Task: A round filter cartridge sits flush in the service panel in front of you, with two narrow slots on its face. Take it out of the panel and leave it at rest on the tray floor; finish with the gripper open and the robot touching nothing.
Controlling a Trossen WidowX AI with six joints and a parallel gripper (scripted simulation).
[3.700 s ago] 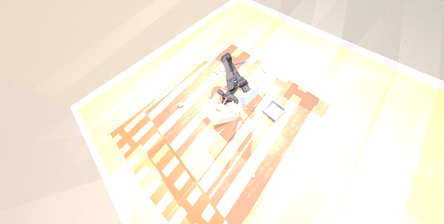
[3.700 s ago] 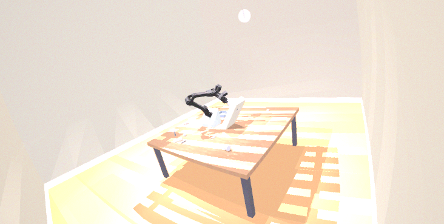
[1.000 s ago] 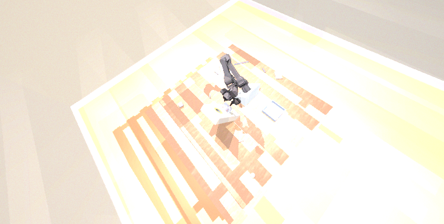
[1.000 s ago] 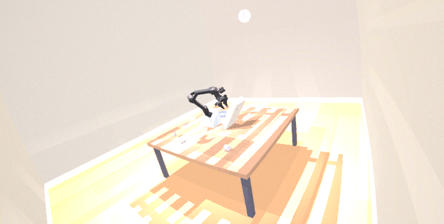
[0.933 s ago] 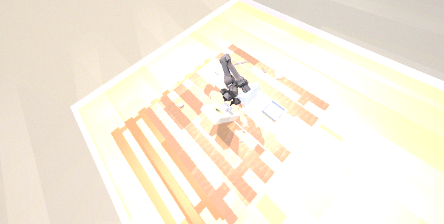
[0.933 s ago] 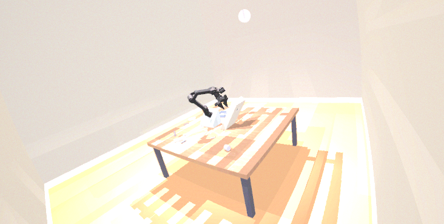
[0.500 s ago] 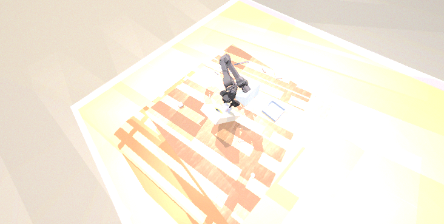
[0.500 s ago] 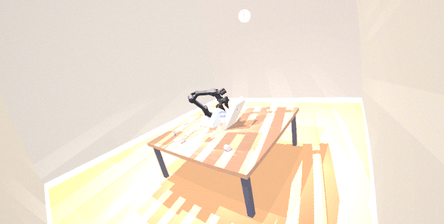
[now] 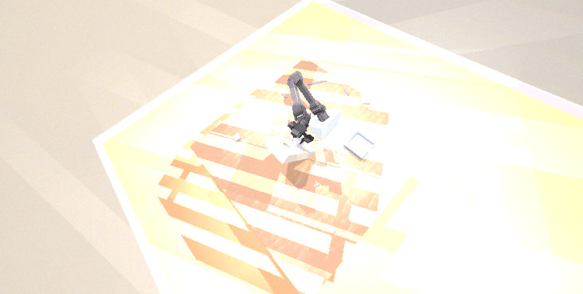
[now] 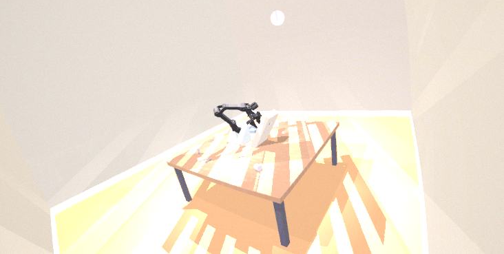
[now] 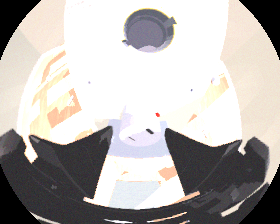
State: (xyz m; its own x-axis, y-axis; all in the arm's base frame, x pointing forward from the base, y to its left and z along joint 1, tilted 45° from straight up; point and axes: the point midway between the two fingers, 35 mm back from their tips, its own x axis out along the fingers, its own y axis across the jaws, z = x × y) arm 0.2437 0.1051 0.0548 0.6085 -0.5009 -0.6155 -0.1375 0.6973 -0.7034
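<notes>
Now: the service panel 5 cm ahead of my gripper tip, 2 cm below it and 1 cm to the left of it. Round my gripper tip: filter cartridge (1 cm ahead); tray (36 cm behind, 24 cm to the left, 16 cm below).
</notes>
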